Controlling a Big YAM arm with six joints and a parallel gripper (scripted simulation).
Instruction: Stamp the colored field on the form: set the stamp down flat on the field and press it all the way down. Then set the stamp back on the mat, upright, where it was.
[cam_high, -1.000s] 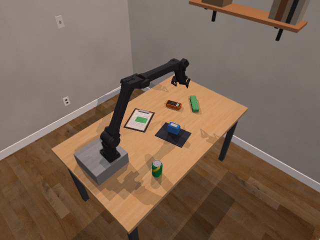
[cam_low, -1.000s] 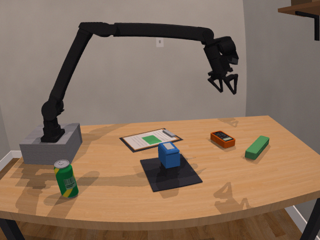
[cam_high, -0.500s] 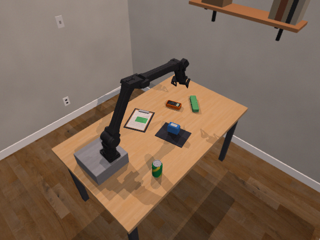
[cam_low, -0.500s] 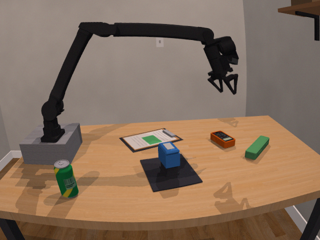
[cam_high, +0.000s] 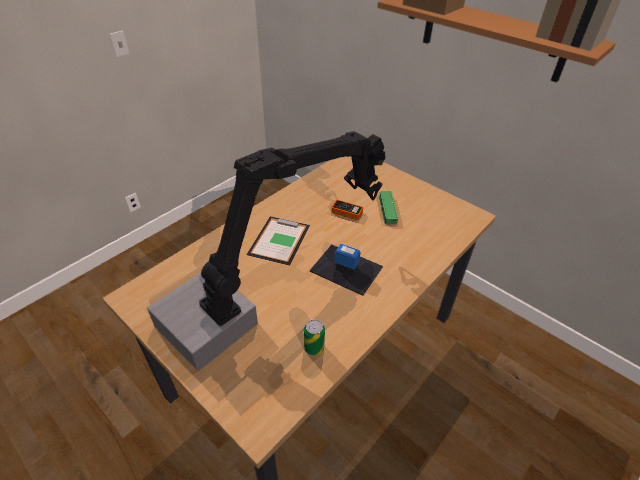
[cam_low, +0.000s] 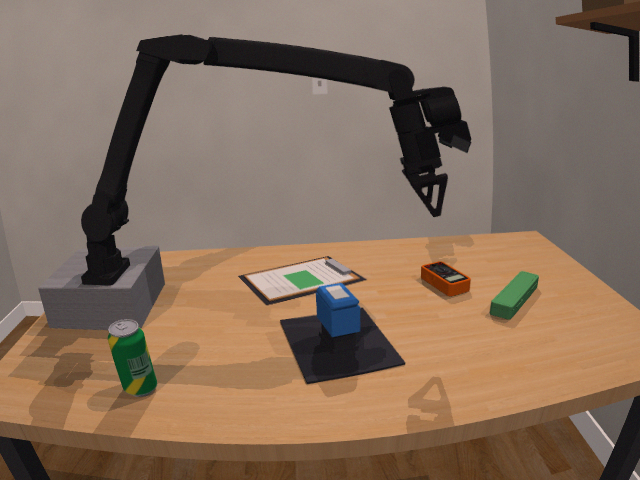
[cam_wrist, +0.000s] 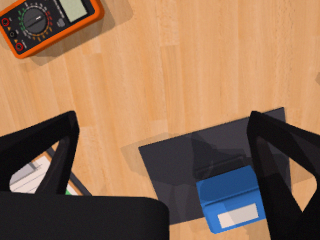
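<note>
Right now the blue stamp is 180 mm behind my hand, 170 mm below it and 90 mm to the right of it. Round my hand: dark mat 220 mm below, 180 mm behind, 90 mm to the right; then clipboard 250 mm behind, 220 mm to the left, 220 mm below; then green case 220 mm ahead, 210 mm below, 30 mm to the left.
</note>
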